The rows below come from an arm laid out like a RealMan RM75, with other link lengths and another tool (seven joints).
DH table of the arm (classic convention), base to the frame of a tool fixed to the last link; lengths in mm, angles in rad. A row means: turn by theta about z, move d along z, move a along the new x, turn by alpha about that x. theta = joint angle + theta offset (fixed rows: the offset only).
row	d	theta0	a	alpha
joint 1	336.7	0	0	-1.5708
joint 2	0	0	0	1.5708
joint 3	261.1	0	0	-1.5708
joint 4	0	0	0	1.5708
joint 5	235.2	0	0	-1.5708
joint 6	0	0	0	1.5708
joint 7	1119.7	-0.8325	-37.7	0.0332
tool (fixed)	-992.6	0	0	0
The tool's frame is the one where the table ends.
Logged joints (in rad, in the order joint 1, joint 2, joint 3, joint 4, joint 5, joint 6, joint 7), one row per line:
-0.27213 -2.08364 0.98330 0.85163 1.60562 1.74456 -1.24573
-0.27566 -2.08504 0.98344 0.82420 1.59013 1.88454 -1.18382
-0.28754 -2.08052 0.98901 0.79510 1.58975 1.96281 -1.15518
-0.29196 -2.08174 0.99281 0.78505 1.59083 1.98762 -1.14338
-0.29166 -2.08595 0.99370 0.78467 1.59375 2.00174 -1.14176
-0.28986 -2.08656 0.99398 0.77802 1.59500 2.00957 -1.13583
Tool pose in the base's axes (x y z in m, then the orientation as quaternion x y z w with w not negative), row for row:
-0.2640 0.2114 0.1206 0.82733 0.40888 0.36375 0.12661
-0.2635 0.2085 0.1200 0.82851 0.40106 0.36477 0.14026
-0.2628 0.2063 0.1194 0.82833 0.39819 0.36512 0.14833
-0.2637 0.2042 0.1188 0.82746 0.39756 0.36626 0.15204
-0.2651 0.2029 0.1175 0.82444 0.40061 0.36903 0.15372
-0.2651 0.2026 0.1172 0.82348 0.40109 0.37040 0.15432
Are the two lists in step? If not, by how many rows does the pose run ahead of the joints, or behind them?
The pose runs 2 rows ahead of the joints: the pose in row i belongs to the joints in row i + 2.
